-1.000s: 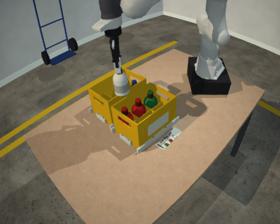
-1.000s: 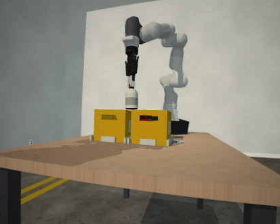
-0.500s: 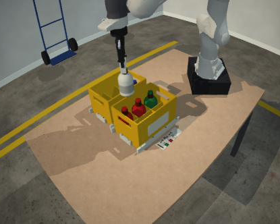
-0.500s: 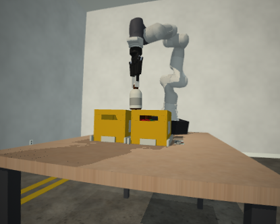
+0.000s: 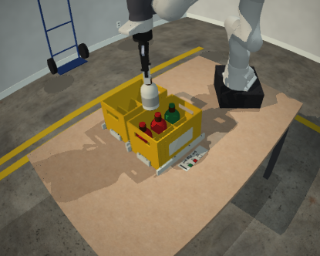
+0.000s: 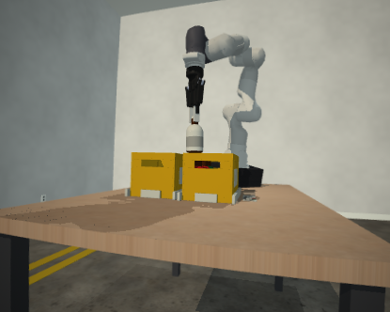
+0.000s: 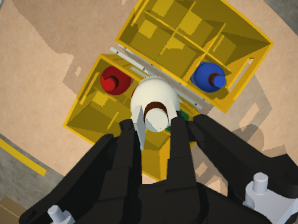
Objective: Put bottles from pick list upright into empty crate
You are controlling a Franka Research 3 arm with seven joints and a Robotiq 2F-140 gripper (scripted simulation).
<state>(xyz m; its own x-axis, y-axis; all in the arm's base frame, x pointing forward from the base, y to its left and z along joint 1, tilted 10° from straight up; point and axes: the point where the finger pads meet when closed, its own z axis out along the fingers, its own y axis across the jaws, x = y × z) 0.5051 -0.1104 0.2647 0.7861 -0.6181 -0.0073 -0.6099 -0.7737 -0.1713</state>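
Right now my hand is 80 mm above the white-capped bottle. Also, from my hand: red-label bottle: 10 mm behind, 40 mm to the left, 260 mm below; blue-label bottle: 100 mm behind, 100 mm to the right, 260 mm below; green bottle: 100 mm behind, 30 mm to the left, 260 mm below.
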